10 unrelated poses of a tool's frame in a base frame.
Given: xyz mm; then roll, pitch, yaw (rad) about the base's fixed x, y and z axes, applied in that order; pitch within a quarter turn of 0, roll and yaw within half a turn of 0.
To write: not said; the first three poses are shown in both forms.
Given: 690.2 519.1 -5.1 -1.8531 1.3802 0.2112
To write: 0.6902 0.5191 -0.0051 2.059 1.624 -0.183
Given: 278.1 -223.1 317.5 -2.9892 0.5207 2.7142
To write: 0.2781 -0.2231 0.3175 -0.727 2.601 -0.259
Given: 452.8 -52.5 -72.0 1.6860 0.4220 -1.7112
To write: 0.4528 -0.0525 -0.0720 2.954 1.676 1.146
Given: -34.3 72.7 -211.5 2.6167 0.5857 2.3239
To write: -0.0343 0.0727 -0.2115 -0.009 2.376 0.647
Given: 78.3 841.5 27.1 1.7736 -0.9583 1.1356
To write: 0.0783 0.8415 0.0271 -0.269 1.687 2.539
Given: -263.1 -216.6 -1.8 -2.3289 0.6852 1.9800
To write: -0.2631 -0.2166 -0.0018 -2.193 2.132 -0.726
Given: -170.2 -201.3 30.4 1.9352 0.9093 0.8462
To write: -0.1702 -0.2013 0.0304 -1.017 1.792 0.629
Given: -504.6 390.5 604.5 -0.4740 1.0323 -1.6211
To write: -0.5046 0.3905 0.6045 -1.082 1.097 -0.266
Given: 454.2 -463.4 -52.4 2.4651 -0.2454 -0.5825
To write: 0.4542 -0.4634 -0.0524 -1.859 2.429 1.951
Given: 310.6 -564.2 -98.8 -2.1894 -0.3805 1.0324
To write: 0.3106 -0.5642 -0.0988 2.345 2.139 -2.027
